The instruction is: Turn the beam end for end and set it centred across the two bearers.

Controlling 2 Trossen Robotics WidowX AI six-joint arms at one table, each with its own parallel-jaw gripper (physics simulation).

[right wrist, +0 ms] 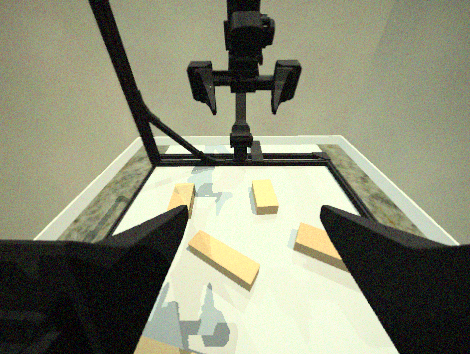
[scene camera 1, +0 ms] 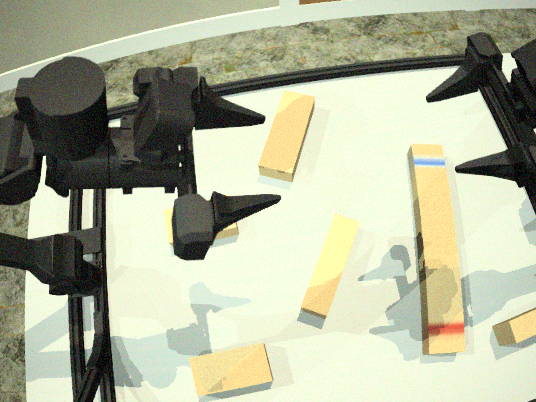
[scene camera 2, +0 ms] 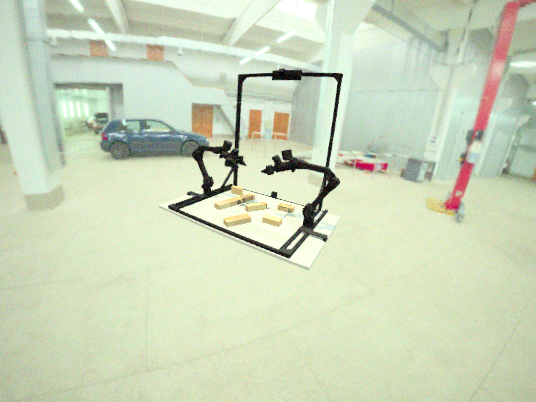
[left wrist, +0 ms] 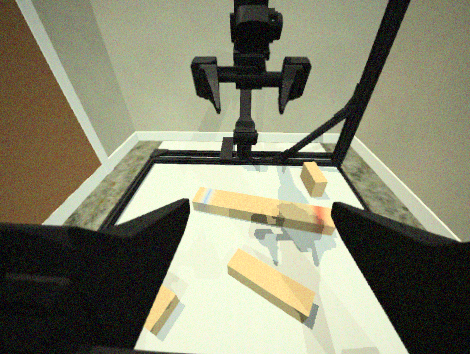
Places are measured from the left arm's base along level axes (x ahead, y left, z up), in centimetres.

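Pixels of known places: left gripper, fingertip midpoint: (right wrist: 244,112) (scene camera 1: 272,157) (scene camera 2: 264,170) (left wrist: 260,206); right gripper, fingertip midpoint: (right wrist: 253,211) (scene camera 1: 440,133) (scene camera 2: 242,166) (left wrist: 250,111); left arm's base, link origin: (right wrist: 240,157) (scene camera 1: 84,279) (scene camera 2: 308,226); right arm's base, link origin: (scene camera 2: 207,194) (left wrist: 244,155).
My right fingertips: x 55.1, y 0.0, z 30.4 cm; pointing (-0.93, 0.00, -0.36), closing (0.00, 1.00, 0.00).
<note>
For each thing: its top centre in the pictures, then the offset to it from my right fingertips. "*": a spot on its surface instead.
- beam, top centre: (scene camera 1: 439,240) (left wrist: 260,204) (scene camera 2: 236,198) dy -4.5, dx +8.3, dz -28.6 cm
- bottom, surface spot: (scene camera 1: 232,370) * dy -19.0, dx -29.6, dz -28.6 cm
- right edge, surface spot: (scene camera 1: 517,330) (left wrist: 320,180) * dy -23.1, dx +16.6, dz -26.1 cm
The beam (scene camera 1: 437,215) (scene camera 2: 227,203) (left wrist: 240,202) is a long wooden bar lying flat on the table. Its blue stripe is at the top end and its red stripe at the bottom end in scene camera 1. Several shorter plain wood blocks lie apart from it: one (scene camera 1: 286,135) (scene camera 2: 237,220) (right wrist: 317,244), a slim one (scene camera 1: 332,260) (scene camera 2: 256,206) (left wrist: 270,285) (right wrist: 225,259) and others. I cannot tell which are the bearers. My left gripper (scene camera 1: 272,159) (left wrist: 260,206) (right wrist: 244,112) is open and empty above the table. My right gripper (scene camera 1: 442,134) (left wrist: 250,111) (right wrist: 253,211) is open and empty, above the beam's blue end.
More blocks lie at the bottom (scene camera 1: 232,370) (scene camera 2: 286,207), at the right edge (scene camera 1: 517,330) (scene camera 2: 237,190) (left wrist: 314,179), and partly under the left gripper in scene camera 1 (scene camera 2: 272,220) (right wrist: 265,196). A black frame (scene camera 2: 238,115) rises at the table's far side in scene camera 2.
</note>
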